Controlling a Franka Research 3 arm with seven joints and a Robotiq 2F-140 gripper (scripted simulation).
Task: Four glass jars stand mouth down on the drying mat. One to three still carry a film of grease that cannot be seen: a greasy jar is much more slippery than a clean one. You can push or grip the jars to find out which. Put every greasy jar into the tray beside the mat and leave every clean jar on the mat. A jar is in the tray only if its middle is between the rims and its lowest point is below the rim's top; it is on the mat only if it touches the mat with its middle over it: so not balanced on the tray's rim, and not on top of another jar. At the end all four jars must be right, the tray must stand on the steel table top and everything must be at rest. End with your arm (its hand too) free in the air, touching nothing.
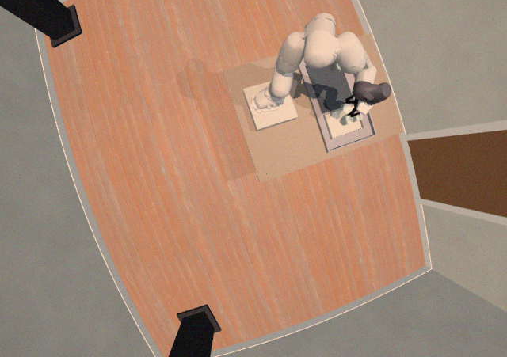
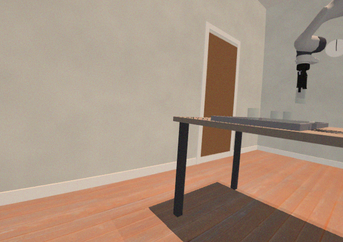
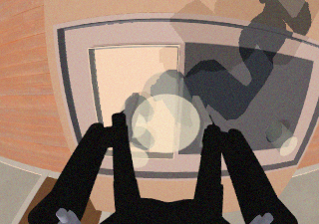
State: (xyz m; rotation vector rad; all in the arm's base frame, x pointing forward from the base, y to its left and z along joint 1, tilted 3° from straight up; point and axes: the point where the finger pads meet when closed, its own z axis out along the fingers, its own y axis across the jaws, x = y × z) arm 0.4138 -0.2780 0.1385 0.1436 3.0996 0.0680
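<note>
Now: hand 21 cm above the tray, 8 cm short of it and 7 cm to the left of it. Also, from my hand: grey drying mat 25 cm to the left, 22 cm below, 10 cm ahead.
</note>
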